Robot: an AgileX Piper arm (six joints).
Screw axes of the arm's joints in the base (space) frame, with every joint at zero. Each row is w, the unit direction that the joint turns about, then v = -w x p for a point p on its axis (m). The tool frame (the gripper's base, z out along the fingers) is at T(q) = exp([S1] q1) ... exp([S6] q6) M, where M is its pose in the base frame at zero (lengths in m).
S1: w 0 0 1 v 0.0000 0.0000 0.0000
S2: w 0 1 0 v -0.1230 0.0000 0.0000
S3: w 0 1 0 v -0.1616 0.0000 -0.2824
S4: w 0.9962 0 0.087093 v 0.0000 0.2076 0.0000
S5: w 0 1 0 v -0.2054 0.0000 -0.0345
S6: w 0.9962 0 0.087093 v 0.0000 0.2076 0.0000
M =
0.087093 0 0.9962 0.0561
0 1 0 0.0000
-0.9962 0 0.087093 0.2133
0 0 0 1
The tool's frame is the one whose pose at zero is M.
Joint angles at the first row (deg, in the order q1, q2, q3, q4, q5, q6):
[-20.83 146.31 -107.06 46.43 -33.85 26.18]
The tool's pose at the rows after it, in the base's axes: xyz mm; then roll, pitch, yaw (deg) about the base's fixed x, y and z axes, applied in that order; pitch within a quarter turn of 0, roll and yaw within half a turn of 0:
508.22 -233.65 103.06 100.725 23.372 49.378
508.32 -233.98 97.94 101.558 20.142 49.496
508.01 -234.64 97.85 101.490 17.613 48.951
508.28 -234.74 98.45 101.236 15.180 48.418
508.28 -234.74 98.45 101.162 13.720 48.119
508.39 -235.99 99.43 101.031 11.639 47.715
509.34 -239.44 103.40 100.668 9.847 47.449
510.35 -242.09 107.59 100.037 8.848 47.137
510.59 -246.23 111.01 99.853 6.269 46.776
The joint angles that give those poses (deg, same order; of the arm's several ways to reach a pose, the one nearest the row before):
[-20.96 147.08 -107.17 46.84 -33.27 28.88]
[-21.07 147.57 -107.30 46.84 -32.41 32.15]
[-21.16 147.56 -107.30 46.90 -32.30 34.66]
[-21.15 147.56 -107.41 46.90 -32.30 37.10]
[-21.15 147.56 -107.41 46.90 -32.30 38.59]
[-21.29 147.56 -107.66 46.90 -32.07 40.59]
[-21.66 147.56 -108.57 46.90 -31.37 41.98]
[-21.89 147.56 -109.42 46.90 -31.13 42.65]
[-22.36 147.56 -110.25 46.90 -30.30 44.87]

